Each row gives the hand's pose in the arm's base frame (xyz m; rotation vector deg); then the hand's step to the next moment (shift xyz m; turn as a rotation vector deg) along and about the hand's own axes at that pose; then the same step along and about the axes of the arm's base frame.
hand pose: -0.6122 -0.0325 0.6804 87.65 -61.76 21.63
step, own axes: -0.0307 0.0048 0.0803 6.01 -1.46 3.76
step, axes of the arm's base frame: -0.0457 -0.0594 -0.0424 3.09 -6.04 2.53
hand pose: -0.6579 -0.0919 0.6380 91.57 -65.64 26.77
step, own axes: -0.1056 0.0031 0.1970 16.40 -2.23 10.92
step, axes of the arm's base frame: -0.1003 -0.1313 -0.1506 6.77 -17.02 7.59
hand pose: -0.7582 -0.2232 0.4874 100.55 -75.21 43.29
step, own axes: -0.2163 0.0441 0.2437 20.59 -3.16 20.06
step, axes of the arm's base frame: -0.1037 -0.1131 -0.2908 8.84 -26.82 6.26
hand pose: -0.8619 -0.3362 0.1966 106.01 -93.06 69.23
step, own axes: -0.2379 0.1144 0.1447 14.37 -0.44 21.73
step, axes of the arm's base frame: -0.0469 0.0031 -0.2973 7.15 -25.05 -0.30
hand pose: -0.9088 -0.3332 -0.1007 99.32 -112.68 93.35
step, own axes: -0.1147 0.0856 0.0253 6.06 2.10 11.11
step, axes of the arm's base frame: -0.0074 0.0449 -0.1380 2.40 -12.36 -2.45
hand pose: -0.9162 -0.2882 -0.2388 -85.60 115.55 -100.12
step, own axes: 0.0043 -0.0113 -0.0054 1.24 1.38 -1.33
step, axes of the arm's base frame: 0.0012 0.0023 0.0130 -2.28 -0.09 -0.01
